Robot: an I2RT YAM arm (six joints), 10 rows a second.
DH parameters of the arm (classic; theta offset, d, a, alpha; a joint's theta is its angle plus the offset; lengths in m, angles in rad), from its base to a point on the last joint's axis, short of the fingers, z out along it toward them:
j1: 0 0.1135 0.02 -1.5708
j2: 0 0 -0.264 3.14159
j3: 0.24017 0 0.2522 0
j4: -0.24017 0 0.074 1.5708
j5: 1.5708 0 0 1.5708
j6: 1.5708 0.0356 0 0
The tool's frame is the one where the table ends.
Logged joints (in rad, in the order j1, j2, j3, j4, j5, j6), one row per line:
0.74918 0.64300 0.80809 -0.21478 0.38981 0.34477
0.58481 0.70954 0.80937 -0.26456 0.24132 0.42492
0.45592 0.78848 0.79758 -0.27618 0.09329 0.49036
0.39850 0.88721 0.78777 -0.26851 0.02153 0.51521
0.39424 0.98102 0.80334 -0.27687 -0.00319 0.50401
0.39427 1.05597 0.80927 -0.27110 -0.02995 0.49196
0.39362 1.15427 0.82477 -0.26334 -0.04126 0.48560
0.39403 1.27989 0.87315 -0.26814 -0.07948 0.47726
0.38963 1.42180 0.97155 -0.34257 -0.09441 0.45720
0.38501 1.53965 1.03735 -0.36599 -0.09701 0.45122
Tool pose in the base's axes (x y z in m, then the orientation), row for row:
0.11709 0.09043 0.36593 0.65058 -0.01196 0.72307 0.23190
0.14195 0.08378 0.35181 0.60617 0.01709 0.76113 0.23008
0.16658 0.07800 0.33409 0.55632 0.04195 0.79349 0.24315
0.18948 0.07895 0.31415 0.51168 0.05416 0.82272 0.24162
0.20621 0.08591 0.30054 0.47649 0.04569 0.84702 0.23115
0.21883 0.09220 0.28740 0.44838 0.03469 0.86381 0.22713
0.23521 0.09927 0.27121 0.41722 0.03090 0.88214 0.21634
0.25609 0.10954 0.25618 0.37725 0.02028 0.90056 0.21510
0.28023 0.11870 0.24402 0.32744 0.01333 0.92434 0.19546
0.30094 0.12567 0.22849 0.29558 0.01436 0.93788 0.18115
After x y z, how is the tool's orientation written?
As a quaternion, w x y z.
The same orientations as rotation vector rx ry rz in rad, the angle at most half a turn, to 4 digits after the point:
-0.0272 1.6423 0.5267
0.0395 1.7600 0.5320
0.0990 1.8732 0.5740
0.1303 1.9796 0.5814
0.1116 2.0697 0.5648
0.0858 2.1374 0.5620
0.0775 2.2139 0.5429
0.0519 2.3026 0.5500
0.0349 2.4206 0.5119
0.0382 2.4951 0.4819

